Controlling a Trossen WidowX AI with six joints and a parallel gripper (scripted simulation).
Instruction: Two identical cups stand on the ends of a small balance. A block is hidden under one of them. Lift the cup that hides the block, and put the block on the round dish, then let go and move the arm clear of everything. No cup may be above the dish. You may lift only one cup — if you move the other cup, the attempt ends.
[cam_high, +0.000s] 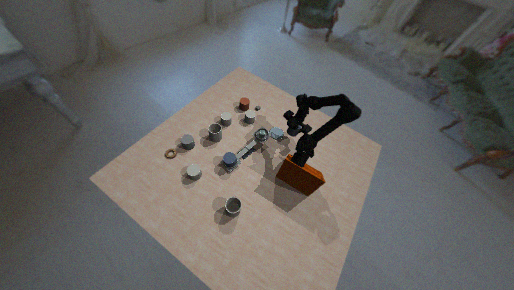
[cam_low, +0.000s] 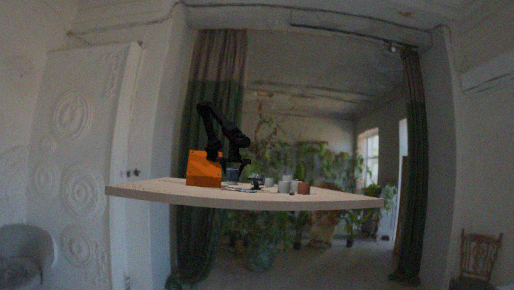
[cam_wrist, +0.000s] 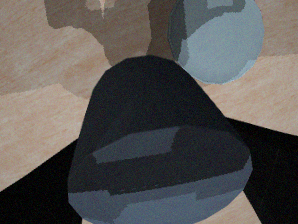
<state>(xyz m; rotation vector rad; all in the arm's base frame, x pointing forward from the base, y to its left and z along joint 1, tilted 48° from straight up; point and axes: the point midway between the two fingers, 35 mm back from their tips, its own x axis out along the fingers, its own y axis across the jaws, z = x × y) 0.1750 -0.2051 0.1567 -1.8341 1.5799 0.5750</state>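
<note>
My gripper tip is 30 cm to the right of the grey balance, 13 cm short of it and 4 cm above it. Also, from my gripper tip: blue-grey cup: 45 cm to the left, 14 cm ahead, 2 cm below; then red-brown cup: 40 cm ahead, 5 cm to the left, 4 cm below.
</note>
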